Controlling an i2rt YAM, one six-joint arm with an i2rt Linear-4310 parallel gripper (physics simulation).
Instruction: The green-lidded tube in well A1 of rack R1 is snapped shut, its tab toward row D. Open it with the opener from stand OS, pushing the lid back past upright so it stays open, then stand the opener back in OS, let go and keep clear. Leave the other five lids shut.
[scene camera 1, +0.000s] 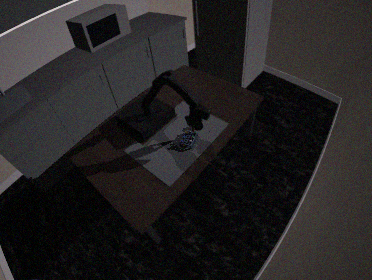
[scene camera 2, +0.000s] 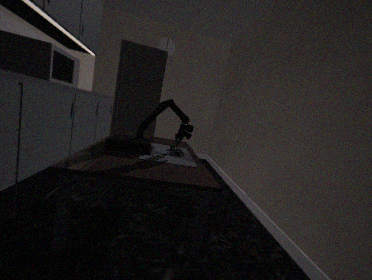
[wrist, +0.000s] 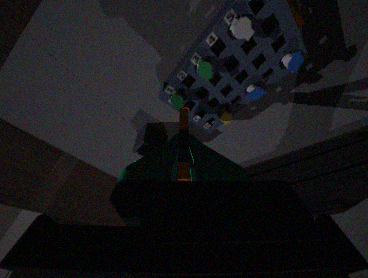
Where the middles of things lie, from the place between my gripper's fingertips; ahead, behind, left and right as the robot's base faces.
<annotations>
Right now the orange-tipped tool (wrist: 183, 152) is right at my hand.
</annotations>
